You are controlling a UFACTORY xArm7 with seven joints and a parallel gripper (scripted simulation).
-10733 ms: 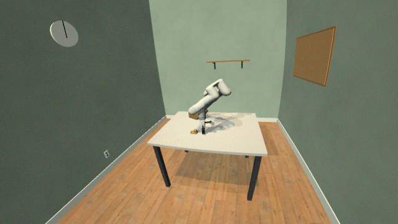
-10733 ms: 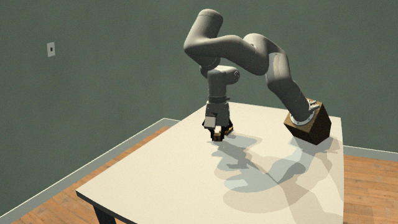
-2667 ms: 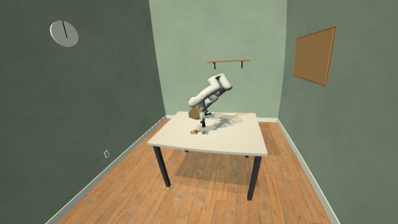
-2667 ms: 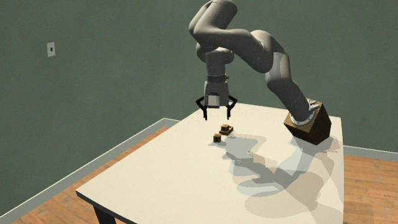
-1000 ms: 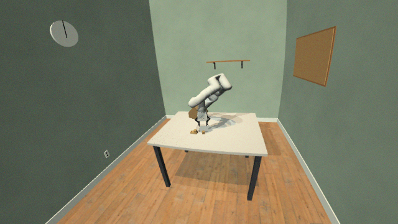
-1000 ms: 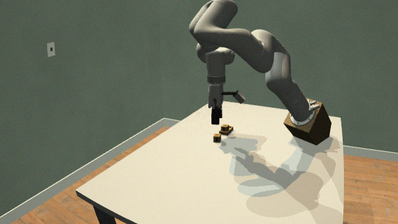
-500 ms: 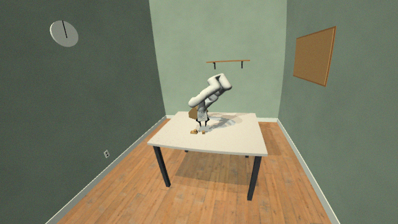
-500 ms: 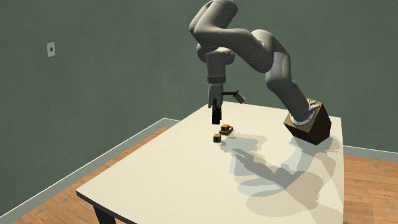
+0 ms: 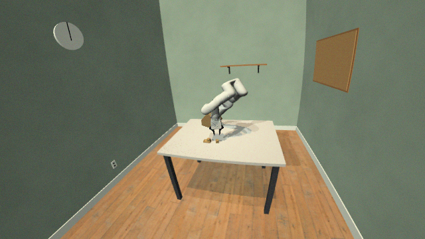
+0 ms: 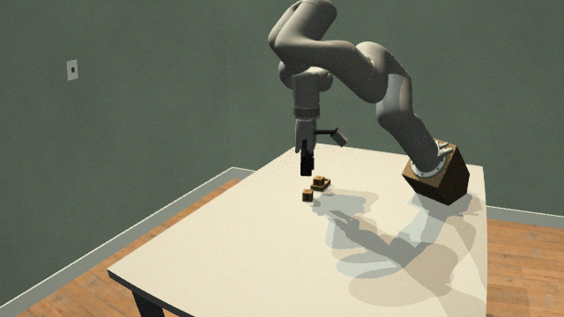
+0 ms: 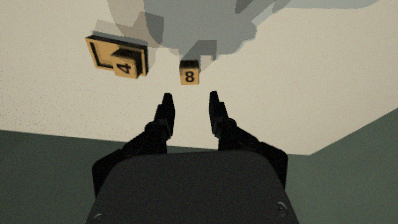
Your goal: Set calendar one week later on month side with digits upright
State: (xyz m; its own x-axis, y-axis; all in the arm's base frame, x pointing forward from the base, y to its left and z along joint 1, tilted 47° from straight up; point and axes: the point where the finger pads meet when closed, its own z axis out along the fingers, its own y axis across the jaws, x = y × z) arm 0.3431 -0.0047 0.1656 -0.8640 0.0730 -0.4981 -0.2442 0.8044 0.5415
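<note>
Now: hand 90 mm above the digit cube. The rest, counted from my hand: wooden calendar tray 110 mm to the right, 100 mm below.
</note>
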